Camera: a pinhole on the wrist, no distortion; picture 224 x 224 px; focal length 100.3 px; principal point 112.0 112.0 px. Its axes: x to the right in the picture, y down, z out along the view. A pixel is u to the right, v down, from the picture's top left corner.
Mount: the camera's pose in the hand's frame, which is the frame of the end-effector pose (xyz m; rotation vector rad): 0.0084 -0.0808 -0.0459 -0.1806 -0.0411 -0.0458
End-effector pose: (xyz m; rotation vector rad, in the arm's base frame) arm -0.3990 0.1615 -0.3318 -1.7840 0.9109 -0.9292
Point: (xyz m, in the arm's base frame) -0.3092 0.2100 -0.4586
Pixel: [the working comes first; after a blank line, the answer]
In the camera's frame: -0.0359 0.1280 0.2101

95 173
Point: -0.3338 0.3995 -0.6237
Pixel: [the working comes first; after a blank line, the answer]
In the camera's frame: -0.2456 0.1943 0.3342

38 170
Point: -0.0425 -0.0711 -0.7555
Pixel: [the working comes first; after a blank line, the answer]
In the camera's frame: 0.2612 0.4122 0.4732

167 199
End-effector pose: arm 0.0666 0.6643 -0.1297 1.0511 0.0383 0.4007
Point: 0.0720 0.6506 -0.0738
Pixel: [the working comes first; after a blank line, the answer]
In the camera's frame: -0.0003 0.1032 0.1069

112 209
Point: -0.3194 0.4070 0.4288
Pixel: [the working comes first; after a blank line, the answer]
In the camera's frame: -0.3673 0.4521 0.5638

47 192
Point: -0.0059 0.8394 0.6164
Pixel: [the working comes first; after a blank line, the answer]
In the camera's frame: 0.0796 0.7570 0.3972

outside the picture
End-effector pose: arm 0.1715 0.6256 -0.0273 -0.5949 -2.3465 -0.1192
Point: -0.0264 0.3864 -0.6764
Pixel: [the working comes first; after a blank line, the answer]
In the camera's frame: -0.3647 -0.2934 0.5690

48 60
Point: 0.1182 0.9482 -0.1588
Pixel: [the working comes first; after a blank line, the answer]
In the camera's frame: 0.0601 0.3055 0.3134

131 210
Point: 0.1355 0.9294 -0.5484
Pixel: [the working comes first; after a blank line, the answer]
In the camera's frame: -0.2026 0.2637 0.5992

78 156
